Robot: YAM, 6 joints.
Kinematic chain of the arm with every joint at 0, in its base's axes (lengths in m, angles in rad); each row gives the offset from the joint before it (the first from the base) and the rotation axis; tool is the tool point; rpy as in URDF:
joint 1: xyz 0 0 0.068 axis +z
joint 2: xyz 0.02 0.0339 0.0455 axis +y
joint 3: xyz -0.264 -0.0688 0 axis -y
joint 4: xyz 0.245 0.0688 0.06 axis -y
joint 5: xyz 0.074 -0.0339 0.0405 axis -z
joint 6: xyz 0.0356 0 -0.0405 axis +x
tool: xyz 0 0 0 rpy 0 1.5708 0
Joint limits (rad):
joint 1: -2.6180..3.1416
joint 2: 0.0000..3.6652
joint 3: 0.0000..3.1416
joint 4: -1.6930..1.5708
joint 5: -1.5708..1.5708
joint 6: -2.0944..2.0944
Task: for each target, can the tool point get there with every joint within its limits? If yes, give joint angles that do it. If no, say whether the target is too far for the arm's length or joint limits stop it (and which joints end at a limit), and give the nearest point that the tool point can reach.
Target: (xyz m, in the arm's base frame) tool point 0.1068 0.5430 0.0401
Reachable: yes | joints 1.3403 2.7032 2.0348 -0.2279 -0.6008 0.3472
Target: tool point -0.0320 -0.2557 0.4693
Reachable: yes | joints -1.6401 1.5289 2.0564 -1.4212 0.4105 -0.9776
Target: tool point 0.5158 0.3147 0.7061
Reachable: no: too far | nearest point 0.3921 0.2393 0.5592 | short by 0.206 m
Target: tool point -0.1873 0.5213 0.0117
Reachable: yes | joints 1.8562 2.8490 2.1678 -0.2517 -1.1832 0.7083
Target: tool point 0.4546 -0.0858 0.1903
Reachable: yes | joints -0.1604 2.1721 1.7602 -0.7310 0.3463 0.0162
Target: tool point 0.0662 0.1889 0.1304
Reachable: yes | joints 1.3974 1.3990 0.4758 -0.3373 1.1596 -1.6473
